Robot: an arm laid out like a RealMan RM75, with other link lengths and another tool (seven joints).
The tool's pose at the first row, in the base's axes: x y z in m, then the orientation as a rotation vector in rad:
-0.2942, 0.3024, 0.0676, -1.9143, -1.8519, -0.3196
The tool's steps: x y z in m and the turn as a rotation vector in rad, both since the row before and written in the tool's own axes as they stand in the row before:
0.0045, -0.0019, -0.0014, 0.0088, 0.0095, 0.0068
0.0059, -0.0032, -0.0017, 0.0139, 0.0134, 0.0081
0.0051, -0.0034, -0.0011, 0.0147, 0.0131, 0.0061
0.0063, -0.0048, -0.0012, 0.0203, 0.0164, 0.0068
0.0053, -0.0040, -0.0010, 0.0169, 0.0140, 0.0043
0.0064, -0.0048, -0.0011, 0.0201, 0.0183, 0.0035
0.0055, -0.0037, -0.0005, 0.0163, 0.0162, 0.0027
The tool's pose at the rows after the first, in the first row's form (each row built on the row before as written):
-0.2956, 0.3057, 0.0712, -1.9096, -1.8374, -0.3173
-0.2980, 0.3100, 0.0760, -1.9006, -1.8182, -0.3131
-0.3007, 0.3139, 0.0800, -1.8895, -1.8011, -0.3086
-0.3046, 0.3187, 0.0851, -1.8735, -1.7802, -0.3014
-0.3077, 0.3227, 0.0895, -1.8589, -1.7639, -0.2963
-0.3114, 0.3275, 0.0949, -1.8394, -1.7451, -0.2923
-0.3142, 0.3317, 0.0992, -1.8229, -1.7290, -0.2903

